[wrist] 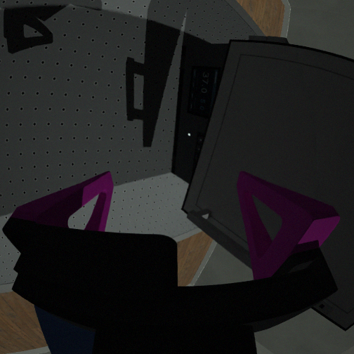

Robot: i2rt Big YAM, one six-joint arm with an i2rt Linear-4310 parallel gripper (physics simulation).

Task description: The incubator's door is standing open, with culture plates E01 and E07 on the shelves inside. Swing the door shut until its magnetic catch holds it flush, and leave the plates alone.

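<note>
The incubator (pixel 285 125) is a dark box at the right of the wrist view, seen from above. Its front face, with a lit 37.0 display (pixel 204 90), shows steeply foreshortened along its left side. The door cannot be made out clearly, so its angle cannot be told. A dark panel-like shadow with a handle-shaped outline (pixel 131 90) falls on the bench left of the front face. Plates E01 and E07 do not show. My gripper (pixel 174 178) is open, with nothing between its magenta fingers. The right finger overlaps the incubator's top in the view; the left finger is over the bench.
The grey perforated bench top (pixel 60 125) spans the left and centre. A small bracket-like part (pixel 202 215) shows at the incubator's lower left corner. Wooden floor (pixel 195 255) and grey floor (pixel 320 30) show beyond the bench's edges. Another dark shadow (pixel 27 30) lies at the top left.
</note>
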